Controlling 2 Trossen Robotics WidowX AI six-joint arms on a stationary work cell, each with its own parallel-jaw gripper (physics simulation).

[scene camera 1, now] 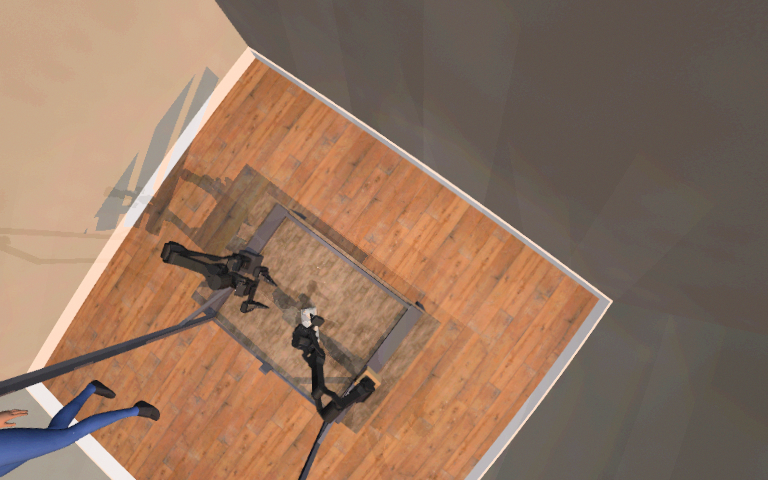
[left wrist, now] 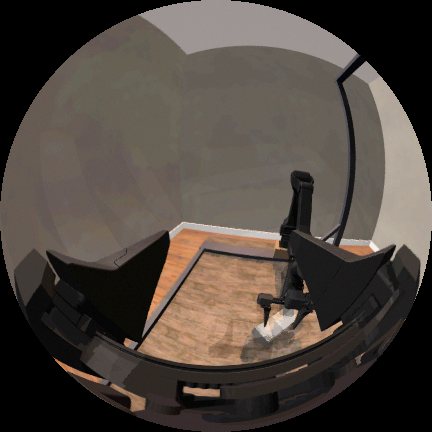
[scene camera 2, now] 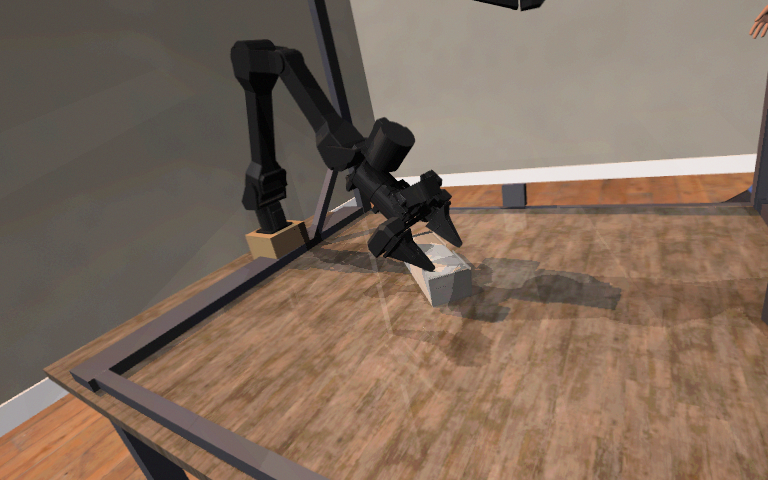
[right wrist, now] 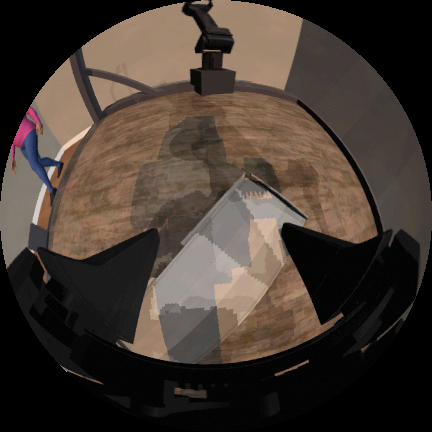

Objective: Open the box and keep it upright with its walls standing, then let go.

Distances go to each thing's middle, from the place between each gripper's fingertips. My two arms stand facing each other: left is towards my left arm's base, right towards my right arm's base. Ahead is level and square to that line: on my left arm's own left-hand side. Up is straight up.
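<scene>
Tan arm base block (scene camera 2: 276, 245): counted from my left hand, it is 58 cm to the right, 13 cm behind and 36 cm below.
Counted from my right hand, the tan arm base block is 46 cm to the right and 1 cm below.
</scene>
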